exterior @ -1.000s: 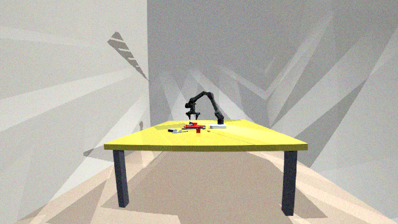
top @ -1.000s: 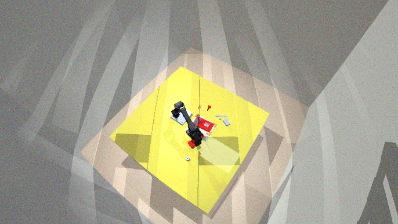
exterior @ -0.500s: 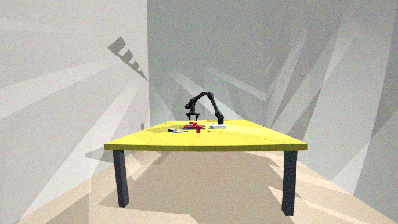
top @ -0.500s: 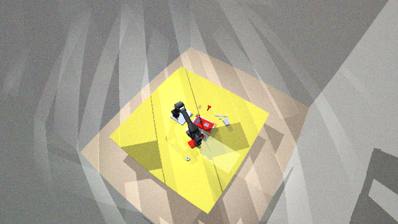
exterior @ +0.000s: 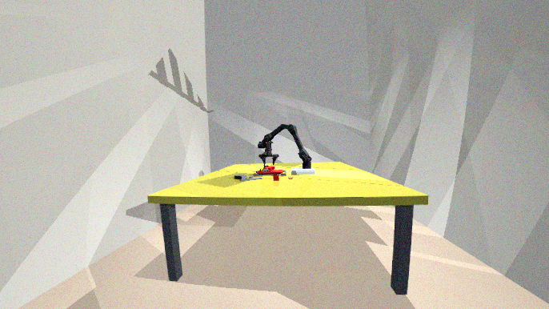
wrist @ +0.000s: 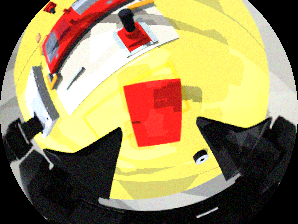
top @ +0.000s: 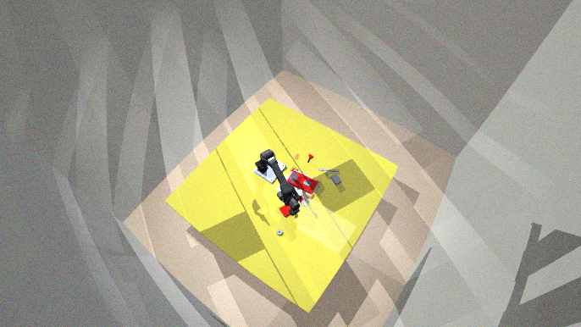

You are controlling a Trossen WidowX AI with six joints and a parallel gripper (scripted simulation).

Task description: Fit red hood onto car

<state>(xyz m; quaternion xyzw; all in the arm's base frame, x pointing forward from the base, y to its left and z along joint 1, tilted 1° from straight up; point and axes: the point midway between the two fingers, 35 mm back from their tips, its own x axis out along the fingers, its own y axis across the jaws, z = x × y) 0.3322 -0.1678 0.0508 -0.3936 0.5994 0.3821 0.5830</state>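
The red hood lies 30 mm below my gripper tip. Also, from my gripper tip: peach piece (410 mm to the left, 180 mm behind, 40 mm below); white jig (210 mm to the left, 30 mm below, 30 mm behind).
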